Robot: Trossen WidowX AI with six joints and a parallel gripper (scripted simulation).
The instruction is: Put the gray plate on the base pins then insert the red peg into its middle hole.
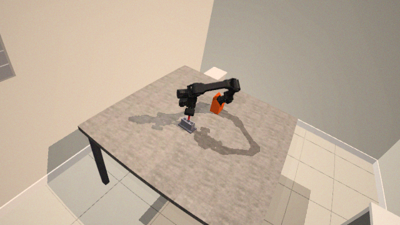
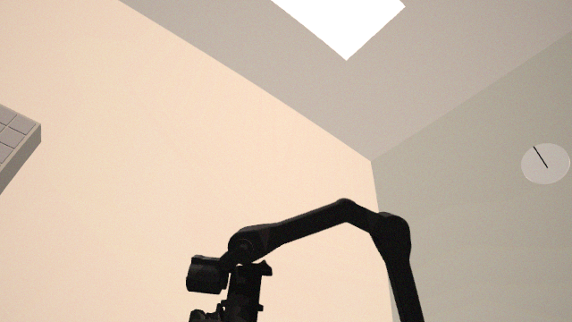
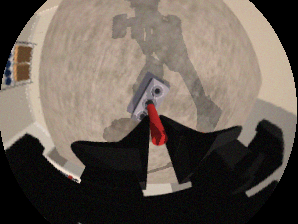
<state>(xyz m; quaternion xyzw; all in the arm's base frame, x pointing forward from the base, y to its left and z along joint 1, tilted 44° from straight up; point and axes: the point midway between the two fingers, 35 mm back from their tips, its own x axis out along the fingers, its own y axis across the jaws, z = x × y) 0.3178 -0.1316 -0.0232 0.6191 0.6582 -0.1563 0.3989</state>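
The gray plate lies 7 cm below my gripper tip. Also, from my gripper tip: red peg (right at my gripper tip); pin base (10 cm below).
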